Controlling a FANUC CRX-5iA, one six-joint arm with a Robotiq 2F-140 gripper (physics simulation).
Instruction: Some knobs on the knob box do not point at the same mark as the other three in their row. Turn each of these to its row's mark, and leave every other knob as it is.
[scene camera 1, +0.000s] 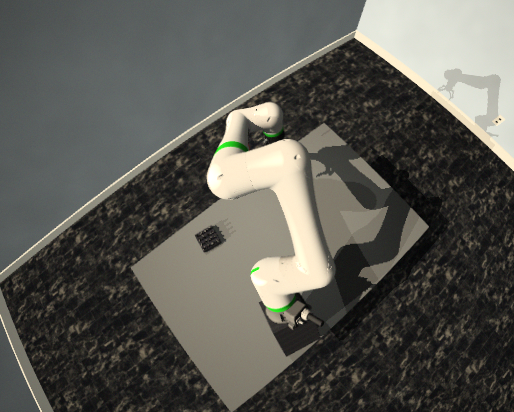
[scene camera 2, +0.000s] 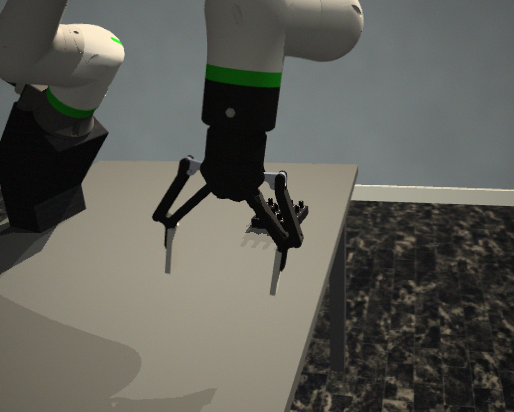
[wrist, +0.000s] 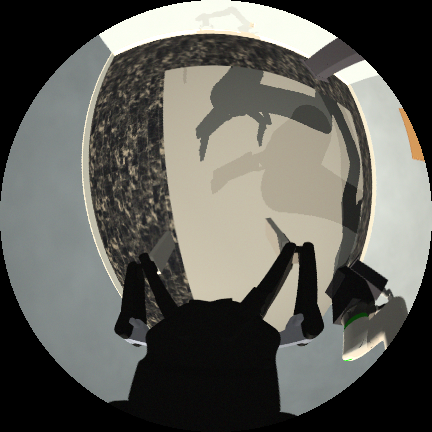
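Seen in the pictures: gripper, fingertip midpoint: (scene camera 2: 221, 280) (wrist: 217, 233); arm's base, link origin: (scene camera 1: 284, 307) (scene camera 2: 62, 117) (wrist: 354, 313).
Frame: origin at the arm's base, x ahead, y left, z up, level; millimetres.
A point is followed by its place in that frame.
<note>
The knob box (scene camera 1: 208, 238) {x 499, y -84, z -261 mm} (scene camera 2: 302, 214) {x 556, y -97, z -265 mm} is a small dark block with several upright knobs in rows. It sits on the table near one long edge. In the scene camera 2 view it is partly behind one gripper finger. The knobs' pointing directions and the marks are too small and dark to read. The box does not show in the wrist view. My gripper (scene camera 2: 220, 283) {x 378, y -621, z -124 mm} (wrist: 217, 233) {x 378, y -621, z -124 mm} is wide open and empty, pointing down above the table, apart from the box. In the scene camera 1 view the arm hides most of it.
The light grey table (scene camera 1: 185, 310) {x 388, y 297, z -283 mm} (scene camera 2: 115, 300) {x 157, y -389, z -283 mm} (wrist: 200, 210) {x 398, y -631, z -283 mm} has its edge near the box. The arm's dark base block (scene camera 2: 42, 165) {x -48, y -71, z -95 mm} (wrist: 355, 287) {x -72, y -56, z -93 mm} stands at the opposite side of the table. The arm's shadows fall across the table. Walls surround the dark patterned floor (scene camera 1: 100, 320).
</note>
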